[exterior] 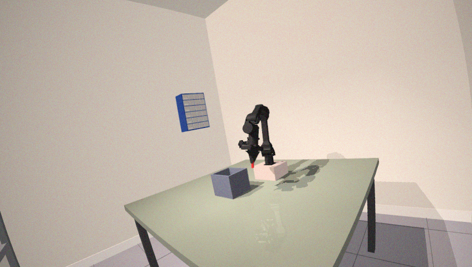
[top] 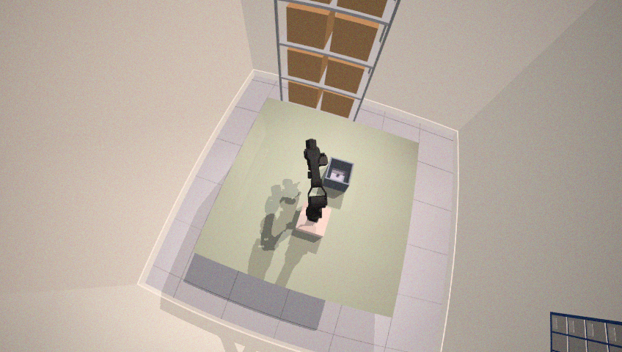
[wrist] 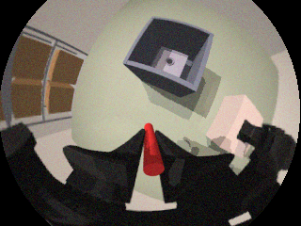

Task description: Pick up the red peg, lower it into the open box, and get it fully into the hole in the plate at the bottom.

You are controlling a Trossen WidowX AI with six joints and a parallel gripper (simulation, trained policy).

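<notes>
Now: the plate 170 mm to the right of my gripper tip, 140 mm below it and 30 mm ahead of it. Also, from my gripper tip: red peg 10 mm above.
</notes>
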